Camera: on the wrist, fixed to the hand. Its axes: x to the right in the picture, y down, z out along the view.
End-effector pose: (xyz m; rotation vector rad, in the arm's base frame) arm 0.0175 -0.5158 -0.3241 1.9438 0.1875 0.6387
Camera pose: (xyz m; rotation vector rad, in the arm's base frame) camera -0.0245 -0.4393 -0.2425 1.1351 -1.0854 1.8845
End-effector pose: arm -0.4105 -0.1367 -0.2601 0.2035 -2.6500 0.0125
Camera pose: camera -0.3873 -0.0924 -0.1516 -1.6103 -1.6716 -0.0793
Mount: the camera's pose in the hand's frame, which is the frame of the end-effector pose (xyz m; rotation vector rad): 0.0238 0.0433 -0.1088 -0.4820 0.5103 1.4674
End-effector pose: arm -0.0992 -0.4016 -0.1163 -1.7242 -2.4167 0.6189
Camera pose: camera -0.0347 -0.3392 -0.0373 2.9771 0.6326 0.3837
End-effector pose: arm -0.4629 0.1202 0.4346 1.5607 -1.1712 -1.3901
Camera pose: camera -0.3623 0.0784 0.4837 0.3451 -1.0808 -0.1950
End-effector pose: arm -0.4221 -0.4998 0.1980 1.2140 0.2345 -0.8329
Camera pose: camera -0.3480 -0.4087 0.1760 0.7960 -0.0836 0.7802
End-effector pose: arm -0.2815 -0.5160 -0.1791 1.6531 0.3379 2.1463
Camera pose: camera -0.3986 -0.5375 -0.1692 -0.7225 1.1471 -2.2270
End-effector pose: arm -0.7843 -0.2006 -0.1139 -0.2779 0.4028 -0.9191
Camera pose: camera -0.7897 -0.2015 -0.2333 -0.1106 1.0926 0.5940
